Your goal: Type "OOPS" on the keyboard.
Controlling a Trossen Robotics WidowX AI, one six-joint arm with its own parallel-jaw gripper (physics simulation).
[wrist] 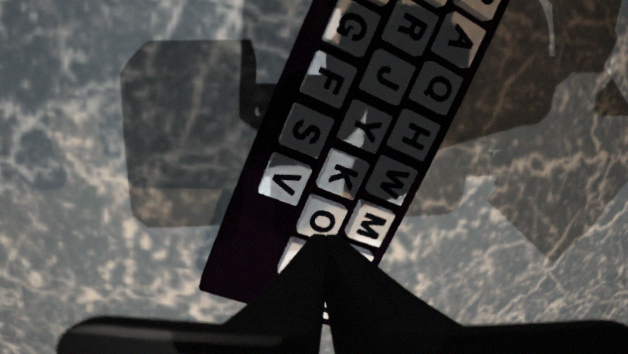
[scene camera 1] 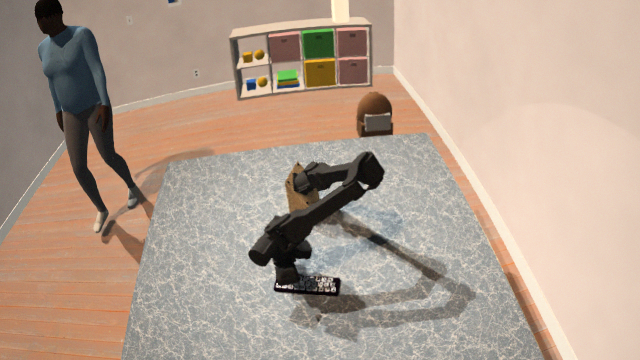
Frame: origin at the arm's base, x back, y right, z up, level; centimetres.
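Where they show: gripper, between the fingertips: [wrist: 324,247]; arm's base, origin of its link: [scene camera 1: 299,184].
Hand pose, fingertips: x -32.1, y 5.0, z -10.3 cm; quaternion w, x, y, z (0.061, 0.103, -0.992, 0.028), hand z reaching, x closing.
Observation:
Things, the pixels of their top centre, and the offset from my fingertips. Level surfaces: height alone.
- black keyboard, centre of its top: [wrist: 384,90] [scene camera 1: 306,283] dx -1.0, dy -5.4, dz -1.6 cm
- M key, centre of its top: [wrist: 371,226] dx -2.1, dy -0.4, dz -1.6 cm
- S key, centre of its top: [wrist: 306,131] dx +1.2, dy -3.3, dz -1.6 cm
- V key, centre of its top: [wrist: 285,181] dx +1.5, dy -1.5, dz -1.6 cm
- marbled table top, height of its surface: dz -3.2 cm
The black keyboard [scene camera 1: 327,286] [wrist: 235,250] lies on the grey marbled surface, slanted in the wrist view. Its white O key [wrist: 322,216] shows just beyond my fingertips, next to the M key [wrist: 370,224]. The S key [wrist: 306,131] is farther up, in shadow, beyond the V key [wrist: 285,181]. My gripper [scene camera 1: 288,282] [wrist: 324,247] is shut and empty, its tips over the near edge of the O key. Whether the tips touch it I cannot tell. The fingers hide the keys below O. A key at the top right is cut off, its letter unclear.
A wooden board [scene camera 1: 301,199] stands by the arm's base on the marbled table top [scene camera 1: 200,300]. Beyond it are a brown backpack [scene camera 1: 375,107] and a shelf unit [scene camera 1: 300,25] with coloured bins. A person [scene camera 1: 77,75] stands on the floor at the left.

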